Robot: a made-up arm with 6 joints.
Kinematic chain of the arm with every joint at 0, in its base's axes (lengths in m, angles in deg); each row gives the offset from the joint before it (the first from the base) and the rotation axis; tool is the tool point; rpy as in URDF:
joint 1: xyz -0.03 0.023 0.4 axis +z
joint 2: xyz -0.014 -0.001 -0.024 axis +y
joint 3: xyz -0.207 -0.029 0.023 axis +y
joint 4: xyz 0.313 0.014 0.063 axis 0.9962 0 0.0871
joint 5: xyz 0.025 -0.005 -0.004 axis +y
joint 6: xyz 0.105 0.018 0.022 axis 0.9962 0 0.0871
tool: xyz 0.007 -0.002 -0.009 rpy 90 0 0
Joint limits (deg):
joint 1: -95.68..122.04
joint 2: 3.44..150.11
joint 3: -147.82..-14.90
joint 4: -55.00..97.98
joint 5: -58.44..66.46
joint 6: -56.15..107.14
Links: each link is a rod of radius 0.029 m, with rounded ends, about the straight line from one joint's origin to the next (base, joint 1, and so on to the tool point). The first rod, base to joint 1, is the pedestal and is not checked.
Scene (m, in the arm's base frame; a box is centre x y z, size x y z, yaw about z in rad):
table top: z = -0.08
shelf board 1: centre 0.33 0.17 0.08 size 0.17 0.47 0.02 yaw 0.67
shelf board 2: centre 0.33 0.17 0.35 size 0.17 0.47 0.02 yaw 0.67
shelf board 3: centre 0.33 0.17 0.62 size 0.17 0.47 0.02 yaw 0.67
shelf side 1: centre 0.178 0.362 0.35 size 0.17 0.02 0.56 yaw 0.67
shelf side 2: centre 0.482 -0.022 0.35 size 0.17 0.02 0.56 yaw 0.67
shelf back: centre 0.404 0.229 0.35 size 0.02 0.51 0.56 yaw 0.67
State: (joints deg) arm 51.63 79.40 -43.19 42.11 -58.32 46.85
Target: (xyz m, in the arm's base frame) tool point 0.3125 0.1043 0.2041
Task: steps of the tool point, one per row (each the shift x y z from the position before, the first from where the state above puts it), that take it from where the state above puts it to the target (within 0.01 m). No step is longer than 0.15 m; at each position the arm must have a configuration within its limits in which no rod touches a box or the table.
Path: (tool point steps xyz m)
1: 0.0267 -0.1001 -0.0258
2: -0.0050 -0.0967 -0.0321
3: -0.0328 -0.0833 -0.0374
4: 0.0046 0.0090 -0.0421
5: -0.0030 0.0082 -0.0448
6: -0.0114 0.0067 -0.0458
7: -0.0205 0.0047 -0.0454
8: 0.0549 0.0392 0.0000
9: 0.0489 0.0430 0.0000

